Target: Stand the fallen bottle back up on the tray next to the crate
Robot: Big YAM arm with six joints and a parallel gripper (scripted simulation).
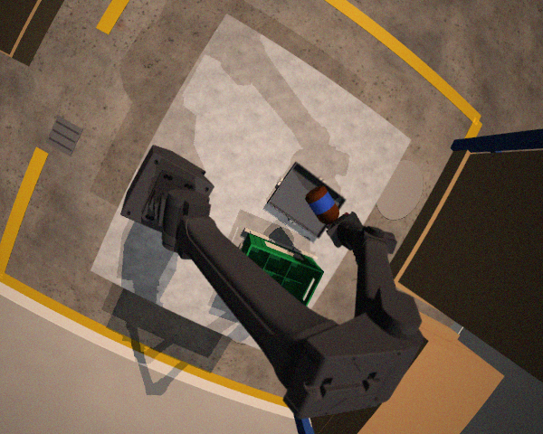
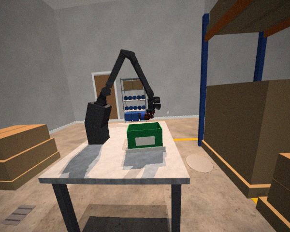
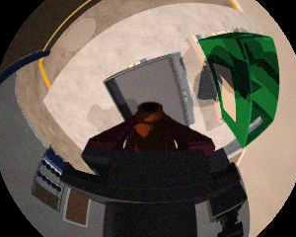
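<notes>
Now: the brown bottle 50 mm behind my hand and 20 mm to the left of it. Also, from my hand: green crate (70 mm behind, 260 mm to the right, 100 mm below); then grey tray (70 mm behind, 30 mm to the left, 170 mm below).
</notes>
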